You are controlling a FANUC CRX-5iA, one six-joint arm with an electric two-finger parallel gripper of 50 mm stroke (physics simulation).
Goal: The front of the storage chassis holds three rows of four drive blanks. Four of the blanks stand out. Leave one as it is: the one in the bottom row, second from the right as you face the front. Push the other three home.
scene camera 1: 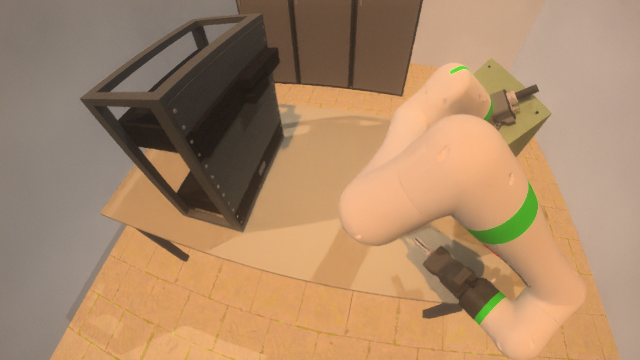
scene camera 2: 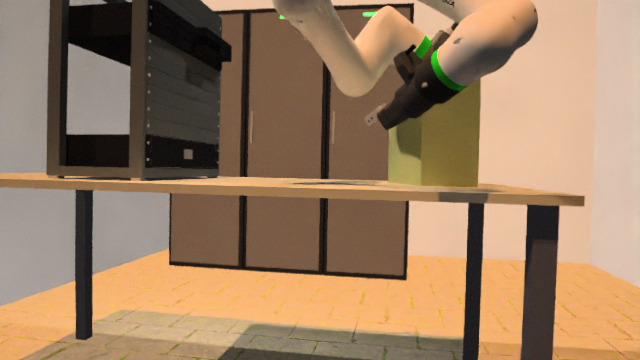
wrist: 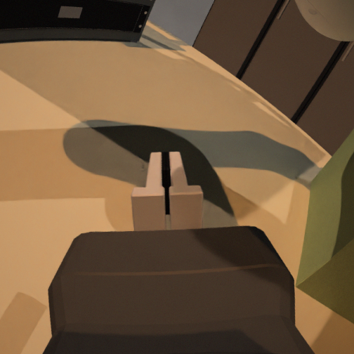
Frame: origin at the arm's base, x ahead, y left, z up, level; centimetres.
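Seen in the pictures: gripper, fingertip midpoint: [scene camera 1: 416, 240] [scene camera 2: 368, 121].
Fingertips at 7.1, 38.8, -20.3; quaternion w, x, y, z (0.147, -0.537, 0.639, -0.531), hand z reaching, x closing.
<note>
Pixels of each thing's top centre, then the offset from my fingertips to it, as dx, dy, dz. "spot": a spot on its surface instead. Level surfaces: height alone.
- storage chassis, surface spot: [scene camera 1: 220, 120] [scene camera 2: 174, 27] spot: +56.4, +6.7, +27.7
- dark block, surface spot: [scene camera 1: 270, 57] spot: +60.8, -21.4, +31.4
- open-frame rack, middle of its top: [scene camera 1: 182, 45] +75.0, -1.7, +43.0
- table, its level: dz -16.1
- light label, surface spot: [scene camera 2: 188, 154] spot: +61.5, -5.6, -8.0
The storage chassis [scene camera 1: 220, 120] [scene camera 2: 175, 30] is a dark unit across the upper part of the rack. A dark block [scene camera 1: 270, 57] [scene camera 2: 215, 46] stands out from its front at the far end. The chassis front is too dark and oblique to tell single blanks, rows or how far each stands out. The chassis does not show in the wrist view. My gripper [scene camera 1: 417, 242] [scene camera 2: 370, 119] [wrist: 165, 170] is shut with nothing between its fingers. It is above the table, well away from the rack front, and points down at a slant.
The open-frame rack [scene camera 1: 125, 98] [scene camera 2: 138, 100] stands on the table [scene camera 1: 295, 260] [scene camera 2: 310, 189] [wrist: 40, 105]. Its lowest panel bears a light label [scene camera 2: 188, 154] [wrist: 70, 12]. The green pedestal [scene camera 1: 530, 122] [scene camera 2: 450, 145] [wrist: 325, 215] carries the arm. Brown cabinets [scene camera 1: 320, 45] [scene camera 2: 285, 100] [wrist: 240, 30] stand behind.
</note>
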